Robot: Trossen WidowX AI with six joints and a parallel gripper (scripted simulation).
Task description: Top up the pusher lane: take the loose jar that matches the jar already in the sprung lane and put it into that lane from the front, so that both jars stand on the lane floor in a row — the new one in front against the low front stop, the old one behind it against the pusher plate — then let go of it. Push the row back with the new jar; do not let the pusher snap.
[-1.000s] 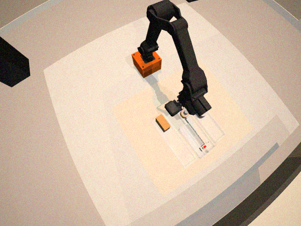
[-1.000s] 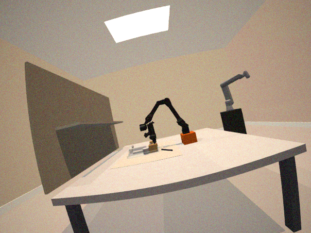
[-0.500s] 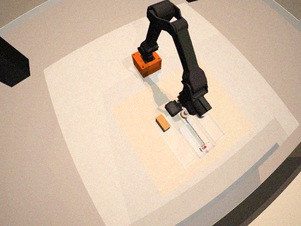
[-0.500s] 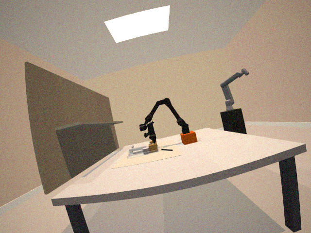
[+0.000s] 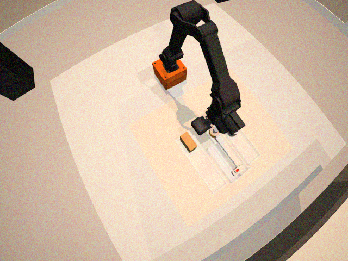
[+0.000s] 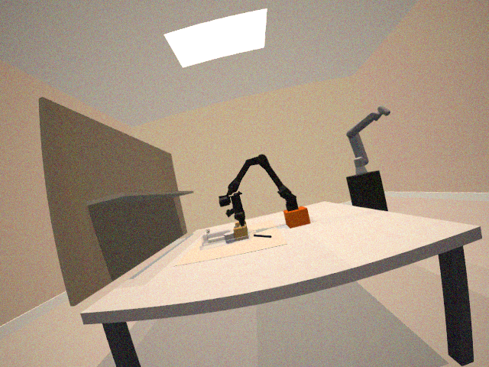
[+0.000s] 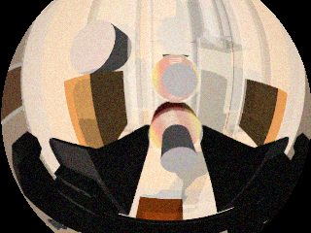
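The grey cylinder lies 70 mm ahead of my gripper tip, 90 mm to the left of it and 30 mm below it. From my gripper tip the other things lie so: dark stick: 110 mm behind, 110 mm to the left, 50 mm below; then red dot: 230 mm ahead, 10 mm to the right, 20 mm above; then sprung lane: 150 mm ahead, 10 mm to the right, 40 mm below.
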